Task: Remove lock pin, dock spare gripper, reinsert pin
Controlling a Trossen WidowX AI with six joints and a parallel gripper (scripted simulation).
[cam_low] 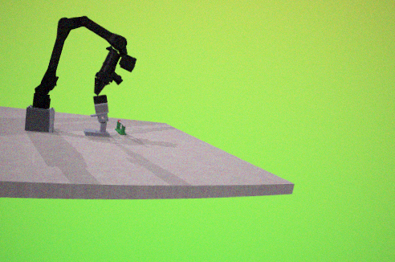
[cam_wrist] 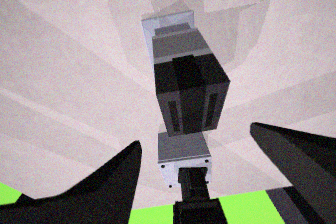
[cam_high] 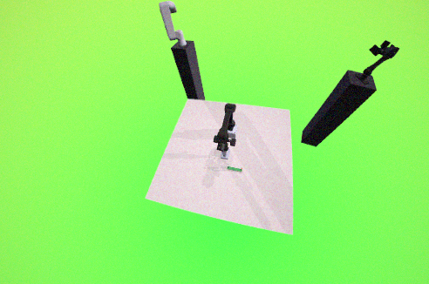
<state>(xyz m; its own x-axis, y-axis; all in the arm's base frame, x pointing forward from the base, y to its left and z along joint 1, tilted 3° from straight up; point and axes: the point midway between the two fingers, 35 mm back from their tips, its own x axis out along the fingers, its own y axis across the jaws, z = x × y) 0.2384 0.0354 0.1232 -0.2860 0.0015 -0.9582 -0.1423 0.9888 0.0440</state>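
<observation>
Right now my gripper tip is 160 mm above the green rest, 140 mm to the right of it and 140 mm short of it. The rest, counted from my gripper tip: spare gripper 60 mm below, 30 mm ahead; then grey mount 130 mm below, 30 mm ahead, 10 mm to the left.
</observation>
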